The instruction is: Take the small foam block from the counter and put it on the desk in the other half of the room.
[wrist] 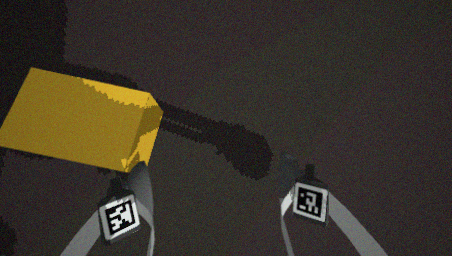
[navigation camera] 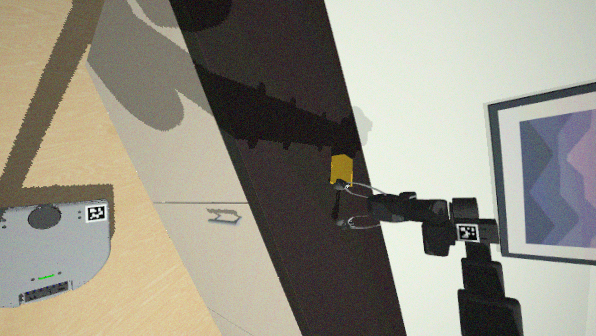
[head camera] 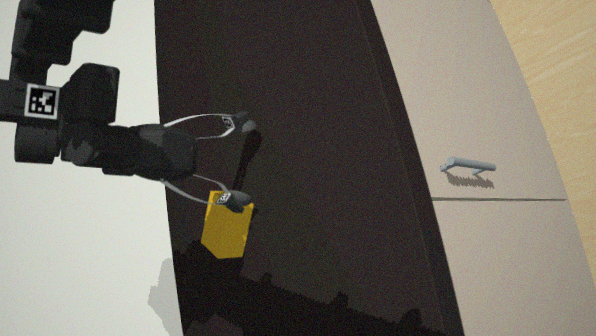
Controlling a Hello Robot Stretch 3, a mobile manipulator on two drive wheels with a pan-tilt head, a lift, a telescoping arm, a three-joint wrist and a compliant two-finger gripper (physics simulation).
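Frame: origin at the robot's base, x up, y right, z ahead, level; metres.
Seen in the pictures: gripper, fingertip midpoint: (navigation camera: 336, 203) (head camera: 248, 163); robot's base, origin of the base link: (navigation camera: 45, 216).
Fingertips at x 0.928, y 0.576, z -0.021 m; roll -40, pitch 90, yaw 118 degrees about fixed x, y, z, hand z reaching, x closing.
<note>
Offsets run from my fingertips to a thing's middle. "spot": to the spot under its first point. Level surfaces: height alone.
The yellow foam block @(dx +0.005, dy +0.046, dz +0.098 m) (head camera: 227, 230) (navigation camera: 341, 169) (wrist: 70, 120) lies on the dark counter @(dx -0.017 m) (head camera: 310, 125) (navigation camera: 295, 220) (wrist: 350, 75). My gripper (head camera: 245, 162) (navigation camera: 342, 204) (wrist: 215, 174) is open above the counter, with nothing between its fingers. In the head camera view the lower fingertip overlaps the block's near end. In the wrist view the block is at the left, beyond the left fingertip, which overlaps its lower right corner. The block is outside the space between the fingers. Whether that fingertip touches it I cannot tell. The desk does not show in these views.
Pale cabinet fronts with a bar handle @(spot: dx -0.166, dy -0.273, dz -0.011 m) (head camera: 470, 164) (navigation camera: 224, 218) are below the counter's front edge. A white wall (head camera: 75, 240) (navigation camera: 425, 75) with a framed picture (navigation camera: 505, 175) runs behind the counter. My base (navigation camera: 60, 250) stands on the wooden floor @(dx -0.928 m) (navigation camera: 150, 280).
</note>
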